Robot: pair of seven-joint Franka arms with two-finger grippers.
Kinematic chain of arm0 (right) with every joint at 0, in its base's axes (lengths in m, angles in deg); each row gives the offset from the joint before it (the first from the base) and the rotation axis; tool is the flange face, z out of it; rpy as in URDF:
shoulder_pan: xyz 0 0 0.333 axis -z
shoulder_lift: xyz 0 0 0 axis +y
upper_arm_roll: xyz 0 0 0.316 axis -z
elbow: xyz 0.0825 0 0 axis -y
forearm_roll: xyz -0.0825 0 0.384 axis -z
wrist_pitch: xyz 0 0 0 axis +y
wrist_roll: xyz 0.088 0 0 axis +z
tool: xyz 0 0 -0.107 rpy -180 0 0
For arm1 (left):
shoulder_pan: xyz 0 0 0.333 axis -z
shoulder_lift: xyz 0 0 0 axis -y
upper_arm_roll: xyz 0 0 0.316 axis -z
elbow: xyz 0.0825 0 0 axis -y
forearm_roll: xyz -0.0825 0 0.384 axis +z
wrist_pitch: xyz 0 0 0 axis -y
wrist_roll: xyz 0.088 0 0 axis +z
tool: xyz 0 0 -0.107 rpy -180 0 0
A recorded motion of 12 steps. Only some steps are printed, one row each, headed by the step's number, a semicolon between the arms.
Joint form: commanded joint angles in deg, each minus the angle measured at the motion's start. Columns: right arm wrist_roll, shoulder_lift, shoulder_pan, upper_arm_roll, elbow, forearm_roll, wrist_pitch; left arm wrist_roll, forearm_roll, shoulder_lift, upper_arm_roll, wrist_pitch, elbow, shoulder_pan.
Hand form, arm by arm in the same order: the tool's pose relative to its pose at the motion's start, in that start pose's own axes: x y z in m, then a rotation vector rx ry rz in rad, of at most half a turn. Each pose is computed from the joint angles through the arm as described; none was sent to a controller.
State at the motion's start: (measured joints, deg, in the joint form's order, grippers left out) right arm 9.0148 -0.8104 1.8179 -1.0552 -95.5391 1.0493 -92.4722; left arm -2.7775 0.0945 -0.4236 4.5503 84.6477 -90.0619 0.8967
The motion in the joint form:
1: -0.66 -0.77 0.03 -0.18 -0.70 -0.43 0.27; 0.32 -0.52 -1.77 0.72 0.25 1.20 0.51
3: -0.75 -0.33 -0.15 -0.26 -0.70 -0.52 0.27; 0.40 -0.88 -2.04 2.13 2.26 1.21 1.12
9: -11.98 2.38 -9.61 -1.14 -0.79 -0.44 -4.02; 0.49 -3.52 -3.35 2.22 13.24 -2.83 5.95
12: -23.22 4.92 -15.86 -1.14 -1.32 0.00 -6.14; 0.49 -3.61 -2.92 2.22 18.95 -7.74 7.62
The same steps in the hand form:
1: -0.0043 -0.0030 -0.0010 0.0075 -0.0024 0.0092; 0.0109 0.0116 0.0059 -0.0100 -0.0051 0.0168
3: -0.0018 -0.0053 0.0030 0.0101 -0.0097 0.0062; 0.0163 0.0315 0.0052 -0.0135 0.0254 0.0509
9: 0.0249 -0.1043 0.0216 0.0021 0.0176 0.0213; 0.0394 0.0852 0.0331 -0.0573 0.1213 0.1295
12: 0.0339 -0.1672 0.0472 -0.0086 0.0037 0.1068; 0.0419 0.1021 0.0610 -0.0571 0.1416 0.1532

